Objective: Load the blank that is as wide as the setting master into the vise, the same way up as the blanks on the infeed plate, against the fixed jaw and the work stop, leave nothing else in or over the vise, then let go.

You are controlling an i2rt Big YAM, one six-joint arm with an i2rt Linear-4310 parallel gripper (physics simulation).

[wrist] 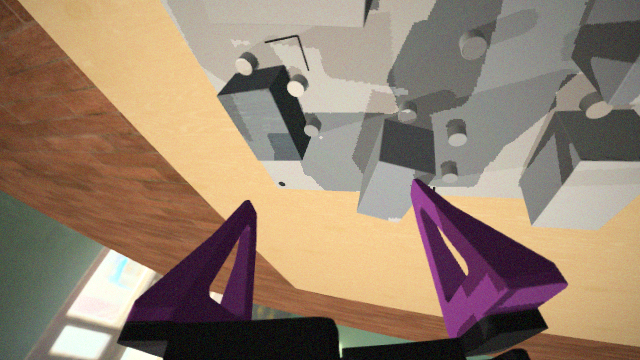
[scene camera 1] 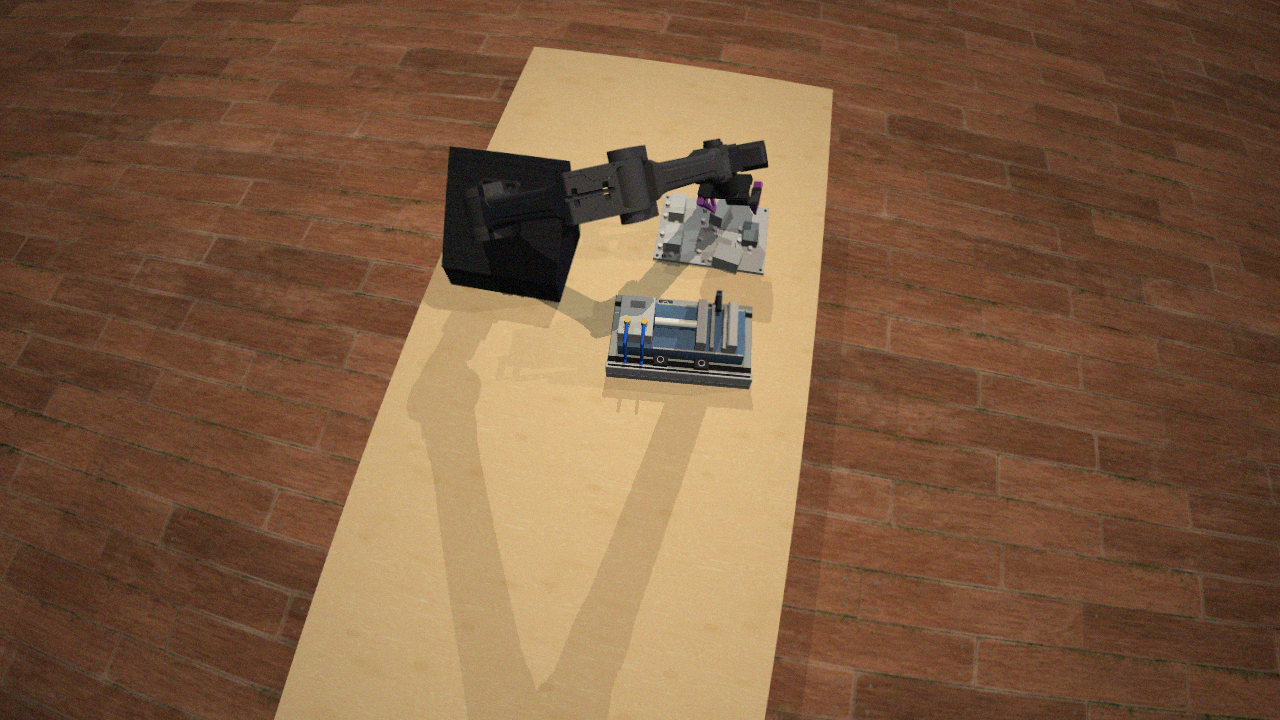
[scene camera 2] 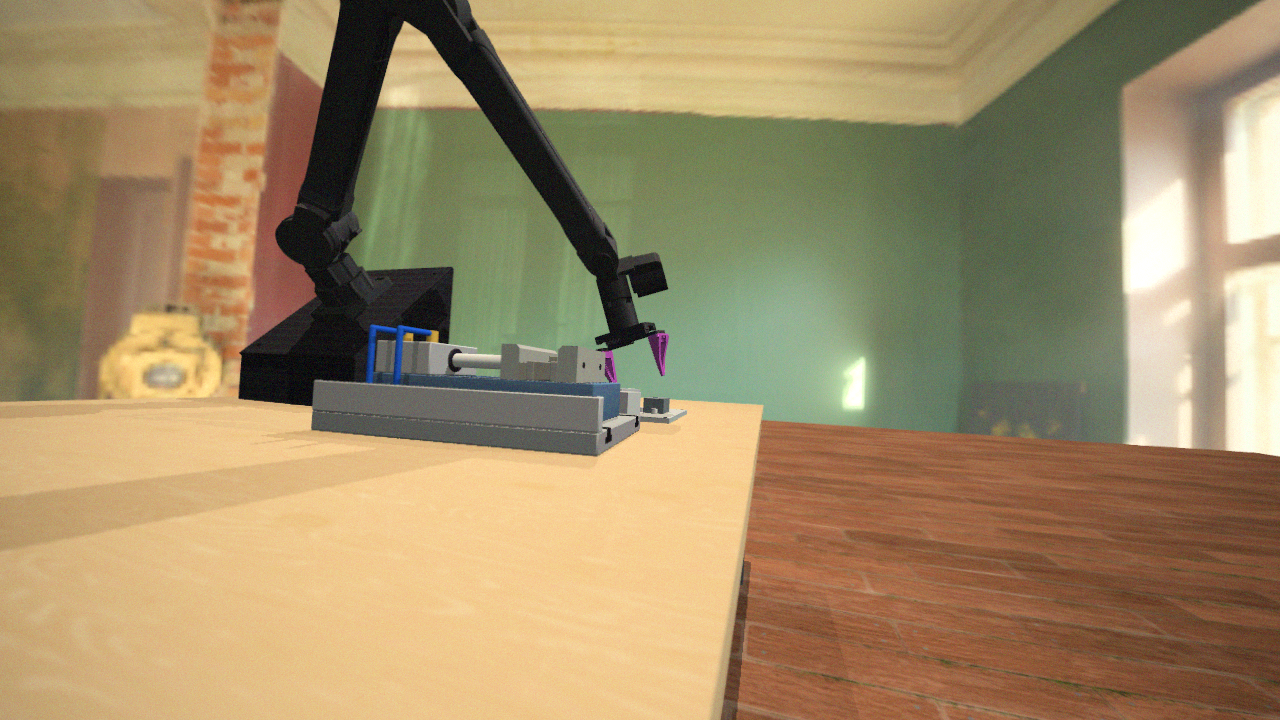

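Seen in the pictures: gripper, fingertip midpoint: (wrist: 330, 196) (scene camera 1: 735, 211) (scene camera 2: 638, 382); arm's base, link origin: (scene camera 2: 355, 301).
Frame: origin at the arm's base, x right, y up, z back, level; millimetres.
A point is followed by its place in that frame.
Note:
My gripper (scene camera 1: 732, 207) {z -490, x -177, y -122 mm} (scene camera 2: 636, 374) {z -490, x -177, y -122 mm} (wrist: 330, 196) {z -490, x -177, y -122 mm} is open and empty, above the far side of the light grey plate (scene camera 1: 754, 260) {z -551, x -84, y -172 mm} (wrist: 345, 95) {z -484, x -143, y -172 mm}. In the wrist view a dark blue-grey block (wrist: 255, 125) {z -536, x -143, y -147 mm} stands among pegs at the left, a narrow grey block (wrist: 387, 187) {z -458, x -185, y -136 mm} lies beyond the right fingertip, and a wider light block (wrist: 590, 195) {z -357, x -183, y -136 mm} stands at the right. Part of a large block (wrist: 290, 10) {z -487, x -84, y -136 mm} shows at the top. I cannot tell which width matches the master. The vise (scene camera 1: 680, 338) {z -416, x 173, y -120 mm} (scene camera 2: 501, 386) {z -454, x 199, y -128 mm} has a screw-side jaw (scene camera 1: 703, 324) {z -457, x 152, y -84 mm} (scene camera 2: 528, 360) {z -467, x 172, y -100 mm} and an end jaw (scene camera 1: 731, 327) {z -514, x 148, y -84 mm} (scene camera 2: 580, 364), set apart.
A dark upright post (scene camera 1: 718, 301) {z -480, x 93, y -84 mm} rises at the vise's jaws. Two blue rods (scene camera 1: 641, 340) {z -343, x 218, y -70 mm} with yellow tops stand at its left end. The black arm base (scene camera 1: 510, 232) is left of the plate and vise. The table's right edge runs close beside both.

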